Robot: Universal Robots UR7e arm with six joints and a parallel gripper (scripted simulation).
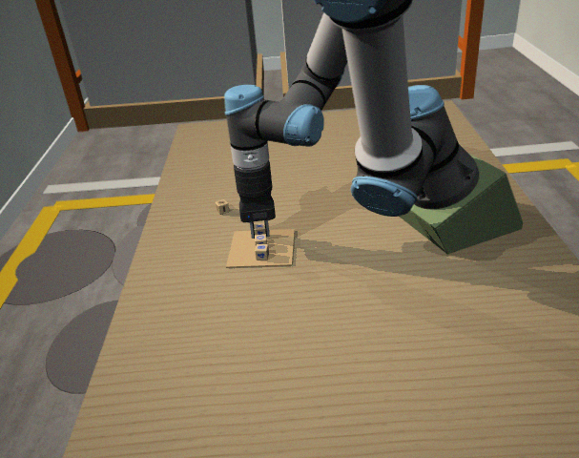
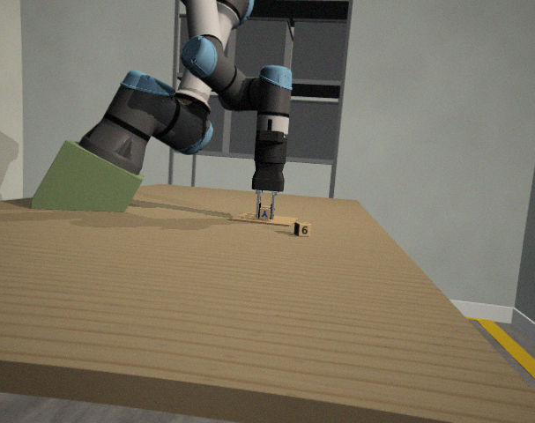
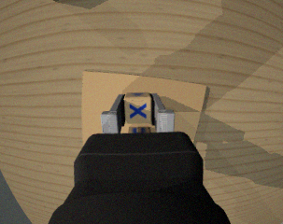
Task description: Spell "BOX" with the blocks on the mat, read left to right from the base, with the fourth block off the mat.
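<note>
The X block is 10 mm below my hand. The rest, counted from my hand: B block: 80 mm to the left, 10 mm below, 10 mm behind; O block: 40 mm to the left, 10 mm below; mat: 40 mm to the left, 20 mm below.
</note>
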